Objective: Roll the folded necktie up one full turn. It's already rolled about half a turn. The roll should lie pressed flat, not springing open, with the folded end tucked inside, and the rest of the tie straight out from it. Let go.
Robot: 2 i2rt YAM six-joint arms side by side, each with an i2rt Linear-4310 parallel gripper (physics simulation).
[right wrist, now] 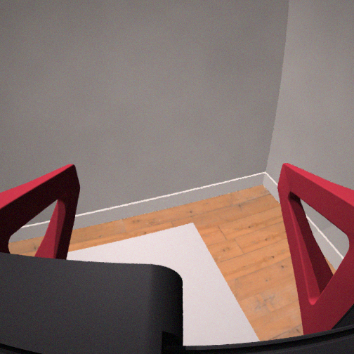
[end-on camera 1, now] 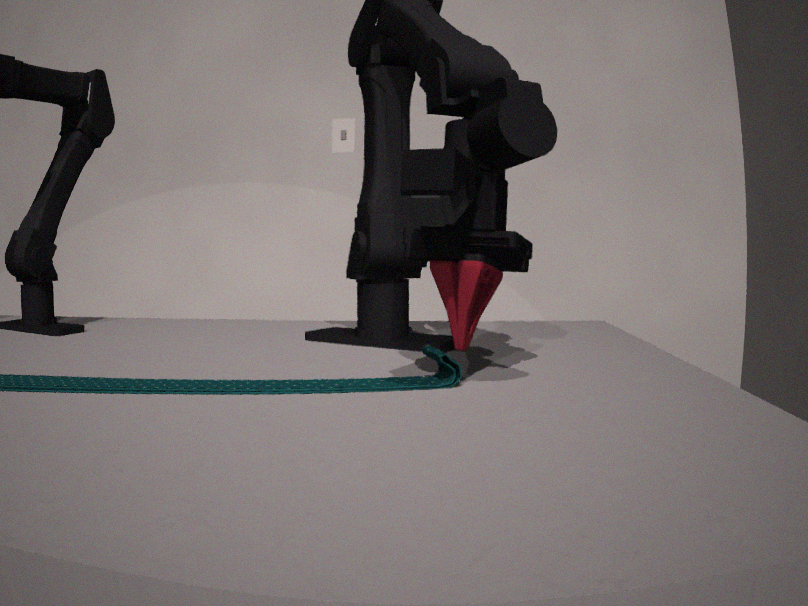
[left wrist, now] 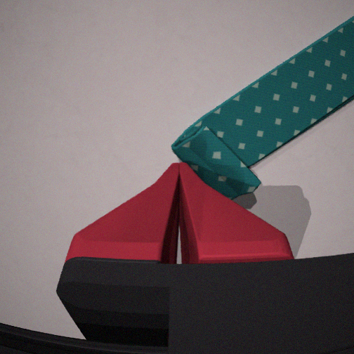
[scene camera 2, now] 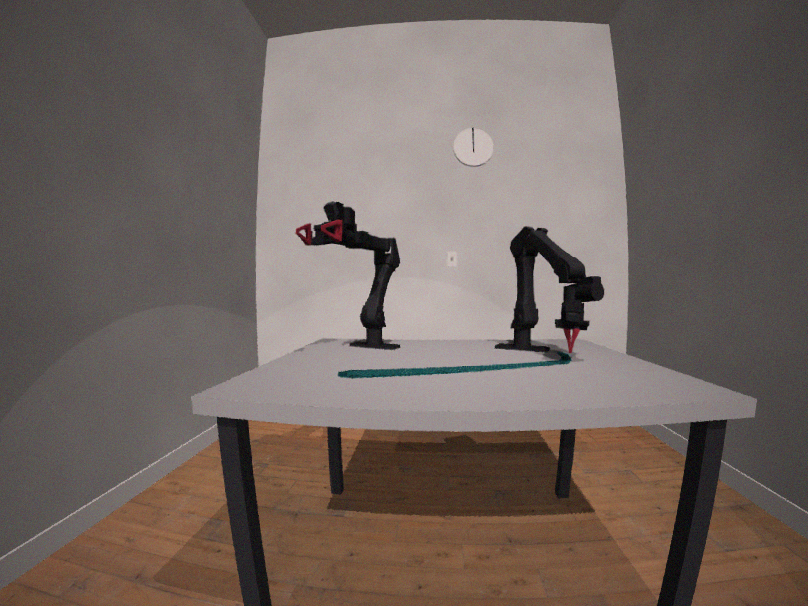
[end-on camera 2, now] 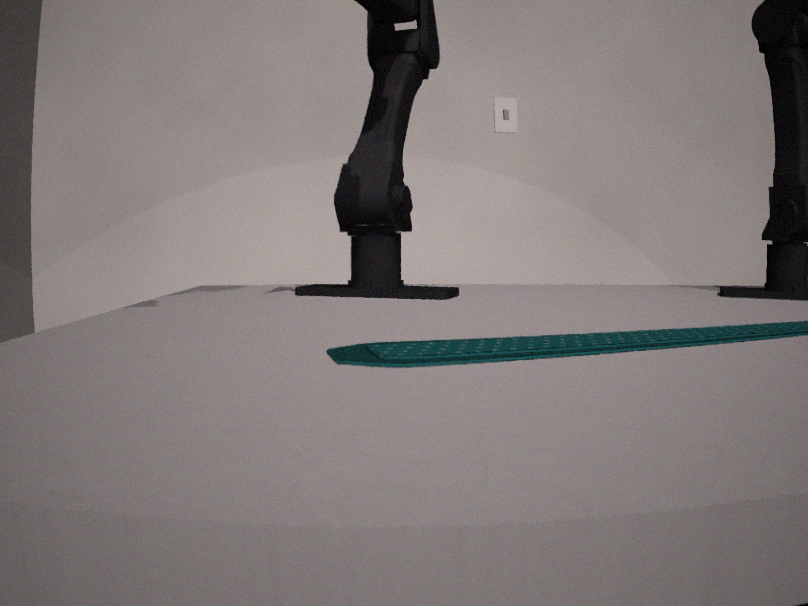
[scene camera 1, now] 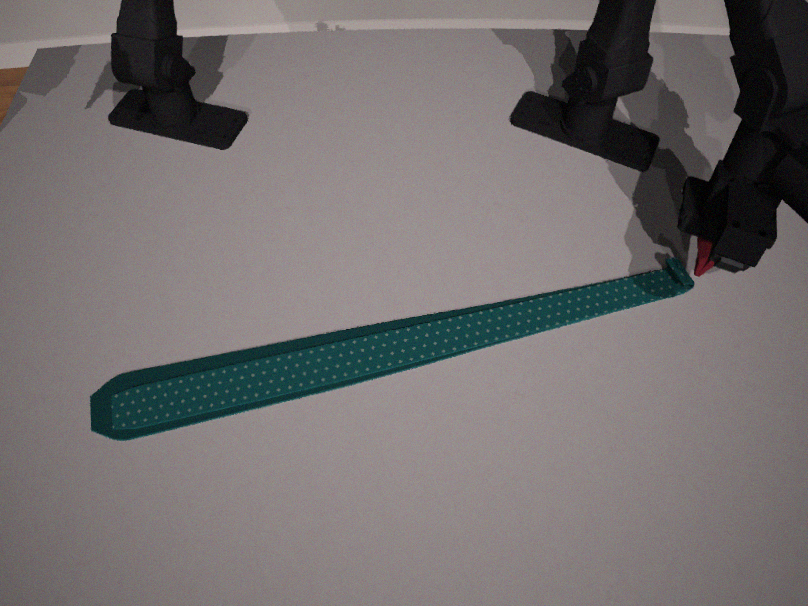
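Observation:
The teal dotted necktie [scene camera 1: 391, 345] [scene camera 2: 450, 369] [end-on camera 1: 261, 386] [end-on camera 2: 522, 347] [left wrist: 295, 100] lies straight and flat along the table, its wide end at the left in scene camera 1. Its narrow end [scene camera 1: 679, 273] [end-on camera 1: 449, 371] [left wrist: 215, 159] is bent up and back over the tie in an open hook, its tip raised and slanting across the strip. My left gripper [scene camera 1: 699, 273] [scene camera 2: 571, 352] [end-on camera 1: 460, 348] [left wrist: 179, 174] is shut, fingers pointing down, its tips right beside the bend. Whether they touch it is unclear. My right gripper [scene camera 2: 304, 230] [right wrist: 178, 174] is open and empty, high above the table.
The grey table [scene camera 1: 391, 508] [scene camera 2: 469, 404] [end-on camera 1: 326, 495] [end-on camera 2: 326, 456] carries both arm bases. The left arm's base [scene camera 1: 584, 130] stands behind the bent end, and the right arm's base [scene camera 1: 177, 119] [end-on camera 2: 377, 291] farther left. A wall is behind them.

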